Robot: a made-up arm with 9 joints. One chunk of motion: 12 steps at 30 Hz.
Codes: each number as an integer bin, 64 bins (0 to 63) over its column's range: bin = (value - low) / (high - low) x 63, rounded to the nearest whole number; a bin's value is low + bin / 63 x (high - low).
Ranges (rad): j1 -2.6..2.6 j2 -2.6..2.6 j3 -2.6..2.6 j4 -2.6..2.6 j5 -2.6..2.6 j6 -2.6..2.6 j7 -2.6..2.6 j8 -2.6..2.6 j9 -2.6..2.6
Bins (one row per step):
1: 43 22 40 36 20 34 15 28 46
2: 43 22 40 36 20 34 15 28 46
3: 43 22 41 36 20 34 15 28 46
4: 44 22 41 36 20 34 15 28 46
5: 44 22 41 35 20 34 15 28 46
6: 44 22 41 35 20 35 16 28 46
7: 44 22 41 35 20 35 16 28 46
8: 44 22 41 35 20 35 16 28 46
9: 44 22 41 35 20 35 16 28 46
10: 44 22 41 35 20 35 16 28 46
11: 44 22 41 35 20 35 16 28 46
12: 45 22 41 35 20 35 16 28 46
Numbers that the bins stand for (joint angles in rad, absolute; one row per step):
1: 0.9492 -0.7841 0.7016 0.3714 -0.9492 0.2063 -1.3619 -0.2889 1.1968
2: 0.9492 -0.7841 0.7016 0.3714 -0.9492 0.2063 -1.3619 -0.2889 1.1968
3: 0.9492 -0.7841 0.7841 0.3714 -0.9492 0.2063 -1.3619 -0.2889 1.1968
4: 1.0317 -0.7841 0.7841 0.3714 -0.9492 0.2063 -1.3619 -0.2889 1.1968
5: 1.0317 -0.7841 0.7841 0.2889 -0.9492 0.2063 -1.3619 -0.2889 1.1968
6: 1.0317 -0.7841 0.7841 0.2889 -0.9492 0.2889 -1.2794 -0.2889 1.1968
7: 1.0317 -0.7841 0.7841 0.2889 -0.9492 0.2889 -1.2794 -0.2889 1.1968
8: 1.0317 -0.7841 0.7841 0.2889 -0.9492 0.2889 -1.2794 -0.2889 1.1968
9: 1.0317 -0.7841 0.7841 0.2889 -0.9492 0.2889 -1.2794 -0.2889 1.1968
10: 1.0317 -0.7841 0.7841 0.2889 -0.9492 0.2889 -1.2794 -0.2889 1.1968
11: 1.0317 -0.7841 0.7841 0.2889 -0.9492 0.2889 -1.2794 -0.2889 1.1968
12: 1.1143 -0.7841 0.7841 0.2889 -0.9492 0.2889 -1.2794 -0.2889 1.1968

